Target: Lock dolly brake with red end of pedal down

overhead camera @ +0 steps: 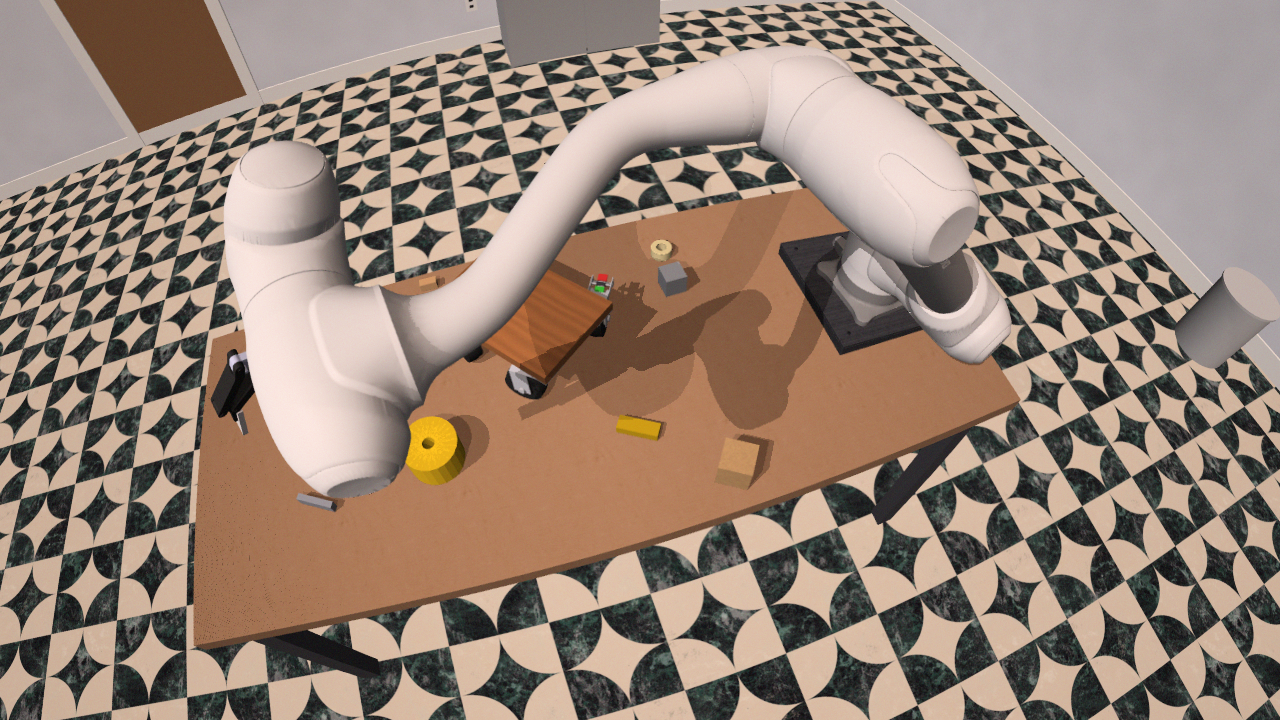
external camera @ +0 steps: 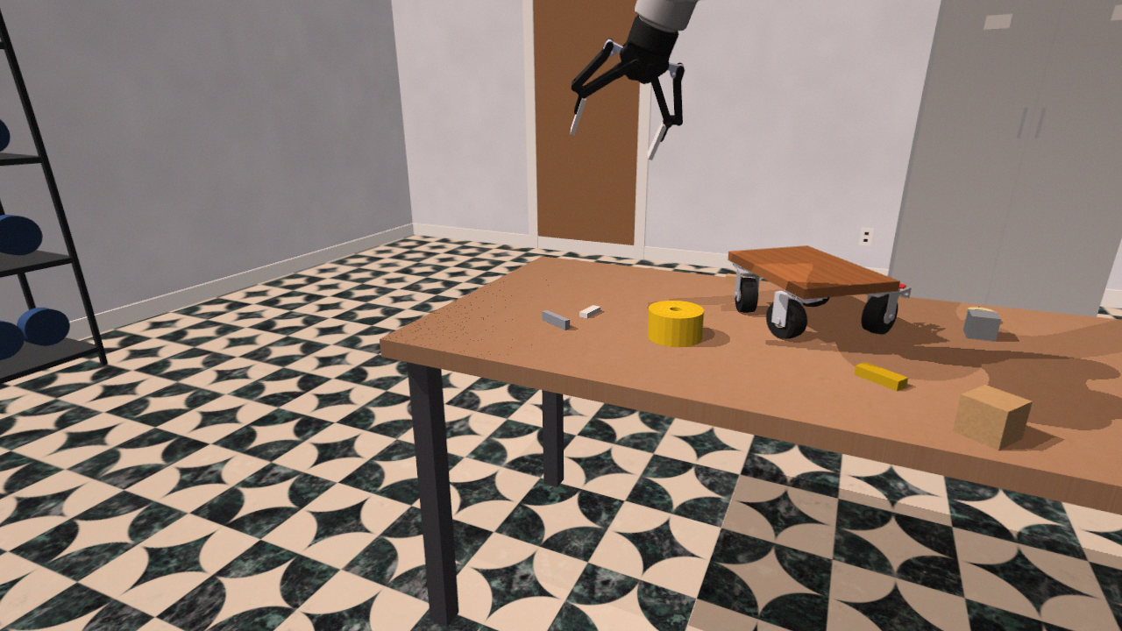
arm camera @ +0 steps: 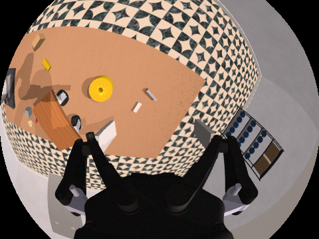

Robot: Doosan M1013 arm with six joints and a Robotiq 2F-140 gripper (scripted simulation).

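Now: the brake pedal 53 cm behind my hand, 31 cm below it and 26 cm to the right of it. The rest, counted from my hand: yellow cylinder (36 cm below, 12 cm behind, 7 cm to the right); white block (39 cm below, 15 cm to the right, 8 cm ahead); grey block (38 cm below, 14 cm ahead, 7 cm to the right).
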